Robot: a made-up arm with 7 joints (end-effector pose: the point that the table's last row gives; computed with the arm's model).
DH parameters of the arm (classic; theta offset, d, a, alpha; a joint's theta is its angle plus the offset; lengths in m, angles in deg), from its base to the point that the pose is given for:
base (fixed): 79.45 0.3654 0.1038 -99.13
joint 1: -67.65 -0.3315 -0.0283 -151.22
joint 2: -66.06 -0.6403 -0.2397 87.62
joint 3: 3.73 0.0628 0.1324 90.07
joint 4: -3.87 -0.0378 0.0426 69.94
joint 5: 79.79 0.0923 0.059 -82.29
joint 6: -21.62 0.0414 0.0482 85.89
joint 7: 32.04 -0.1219 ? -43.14
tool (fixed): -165.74 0.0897 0 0
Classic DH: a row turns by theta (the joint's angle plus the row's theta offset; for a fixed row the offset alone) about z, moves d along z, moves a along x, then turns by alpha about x.
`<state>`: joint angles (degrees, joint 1 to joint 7).
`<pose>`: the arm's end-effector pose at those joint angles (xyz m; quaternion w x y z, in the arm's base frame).
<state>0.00 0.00 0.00 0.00 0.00 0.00 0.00</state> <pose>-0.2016 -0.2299 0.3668 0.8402 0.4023 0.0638 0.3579</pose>
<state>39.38 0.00 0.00 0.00 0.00 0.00 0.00</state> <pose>-0.2186 -0.1251 0.5906 0.9379 0.1292 0.2068 0.2467</pose>
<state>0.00 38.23 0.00 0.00 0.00 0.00 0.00</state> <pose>-0.2181 -0.1797 0.3149 0.6665 0.6774 0.0176 0.3107</pose>
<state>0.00 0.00 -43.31 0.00 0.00 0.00 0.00</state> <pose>-0.3026 -0.2660 0.3668 0.6488 0.3504 0.2078 0.6427</pose>
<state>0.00 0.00 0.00 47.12 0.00 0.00 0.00</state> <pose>-0.2027 -0.2248 0.3571 0.9326 0.0102 0.1277 0.3376</pose>
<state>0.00 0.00 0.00 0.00 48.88 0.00 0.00</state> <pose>-0.1814 -0.2134 0.3760 0.6830 0.2101 0.2150 0.6657</pose>
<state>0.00 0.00 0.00 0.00 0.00 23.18 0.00</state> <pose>-0.1854 -0.2299 0.4072 0.8359 0.3222 -0.1063 0.4315</pose>
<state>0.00 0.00 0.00 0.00 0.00 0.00 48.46</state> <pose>-0.2608 -0.1298 0.3768 0.6139 0.3467 0.1910 0.6830</pose>
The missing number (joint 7, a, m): -0.1284
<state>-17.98 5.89 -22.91 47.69 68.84 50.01 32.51</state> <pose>-0.3375 -0.1786 0.2270 0.0379 -0.2683 0.1151 0.9557</pose>
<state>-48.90 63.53 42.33 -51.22 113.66 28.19 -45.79</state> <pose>0.0123 -0.0327 -0.0324 0.0571 0.7914 -0.6041 0.0740</pose>
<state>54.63 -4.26 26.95 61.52 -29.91 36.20 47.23</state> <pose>-0.1153 -0.0871 0.5560 0.6537 -0.6051 0.4173 0.1799</pose>
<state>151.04 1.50 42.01 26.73 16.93 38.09 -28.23</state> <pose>0.0500 0.5079 0.4867 0.3450 -0.9085 0.2154 0.0956</pose>
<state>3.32 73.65 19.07 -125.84 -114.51 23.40 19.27</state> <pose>-0.2289 -0.1098 0.2536 0.5191 -0.6086 -0.3896 0.4564</pose>
